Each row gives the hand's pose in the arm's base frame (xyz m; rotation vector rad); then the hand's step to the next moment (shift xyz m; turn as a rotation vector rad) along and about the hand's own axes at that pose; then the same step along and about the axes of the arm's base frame.
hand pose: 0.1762 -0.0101 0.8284 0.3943 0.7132 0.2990
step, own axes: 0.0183 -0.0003 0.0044 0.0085 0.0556 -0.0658
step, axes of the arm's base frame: 0.0162 0.0059 -0.0076 -0.0461 0.0688 -0.0253
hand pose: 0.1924 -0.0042 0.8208 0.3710 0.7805 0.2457
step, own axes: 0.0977 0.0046 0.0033 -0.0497 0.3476 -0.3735
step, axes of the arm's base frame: 0.0692 0.0375 -0.0582 -0.3313 0.3853 -0.0681
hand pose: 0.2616 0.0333 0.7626 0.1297 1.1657 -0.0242
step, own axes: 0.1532 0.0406 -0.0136 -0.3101 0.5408 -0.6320
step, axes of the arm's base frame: 0.0515 0.0492 -0.1422 -0.6538 0.5940 0.0879
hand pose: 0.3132 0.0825 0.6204 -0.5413 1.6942 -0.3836
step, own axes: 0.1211 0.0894 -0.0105 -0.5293 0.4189 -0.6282
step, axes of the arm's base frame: -0.0393 0.0076 -0.1455 -0.6032 0.6129 0.3329
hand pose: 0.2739 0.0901 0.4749 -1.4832 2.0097 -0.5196
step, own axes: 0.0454 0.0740 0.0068 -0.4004 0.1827 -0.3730
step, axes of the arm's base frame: -0.0588 -0.0204 -0.0609 -0.2920 0.4257 0.2575
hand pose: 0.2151 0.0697 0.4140 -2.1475 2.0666 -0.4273
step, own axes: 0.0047 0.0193 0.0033 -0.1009 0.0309 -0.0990
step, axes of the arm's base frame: -0.0174 -0.0060 -0.0082 -0.0606 0.1086 0.0740
